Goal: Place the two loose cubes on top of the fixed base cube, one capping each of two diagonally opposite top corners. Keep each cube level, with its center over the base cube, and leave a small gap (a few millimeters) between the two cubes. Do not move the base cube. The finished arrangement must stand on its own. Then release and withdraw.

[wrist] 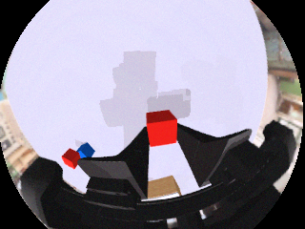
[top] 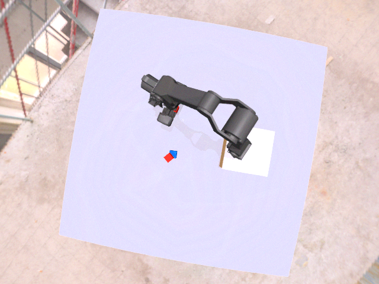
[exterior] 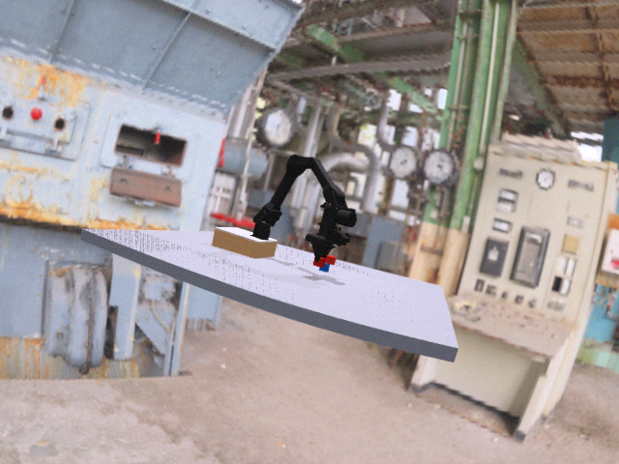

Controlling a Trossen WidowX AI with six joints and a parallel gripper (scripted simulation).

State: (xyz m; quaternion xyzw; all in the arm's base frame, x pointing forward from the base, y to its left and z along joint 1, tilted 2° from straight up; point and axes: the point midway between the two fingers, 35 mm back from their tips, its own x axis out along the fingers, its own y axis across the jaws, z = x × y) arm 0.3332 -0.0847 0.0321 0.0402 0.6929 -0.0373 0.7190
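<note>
Now: the blue cube 21 cm to the left of my gripper tip, 6 cm behind it and 4 cm below it.
</note>
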